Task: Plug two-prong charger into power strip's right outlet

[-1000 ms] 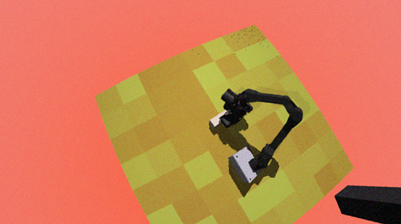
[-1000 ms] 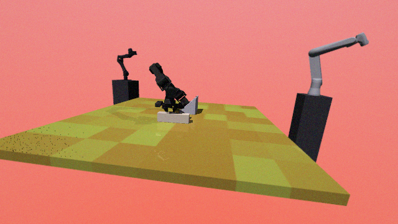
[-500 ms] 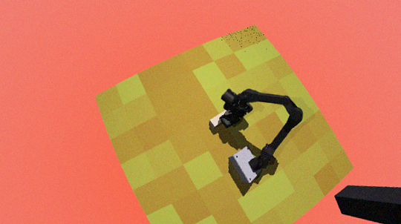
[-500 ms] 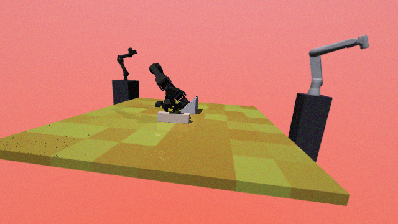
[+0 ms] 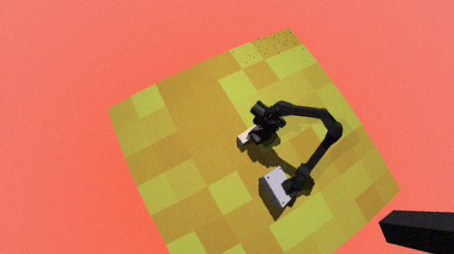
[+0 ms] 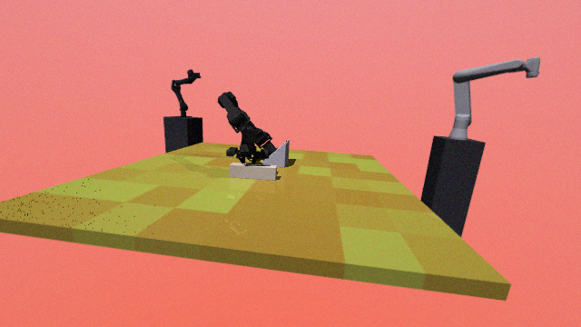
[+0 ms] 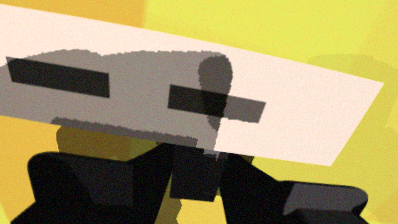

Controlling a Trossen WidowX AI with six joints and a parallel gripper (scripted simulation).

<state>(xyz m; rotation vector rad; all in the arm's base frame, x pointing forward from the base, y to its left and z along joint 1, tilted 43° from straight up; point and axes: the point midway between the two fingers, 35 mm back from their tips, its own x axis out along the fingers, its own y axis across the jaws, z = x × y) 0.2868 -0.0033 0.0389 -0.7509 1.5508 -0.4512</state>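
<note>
Now: the dark two-prong charger 20 mm ahead of my gripper tip and 10 mm above it.
</note>
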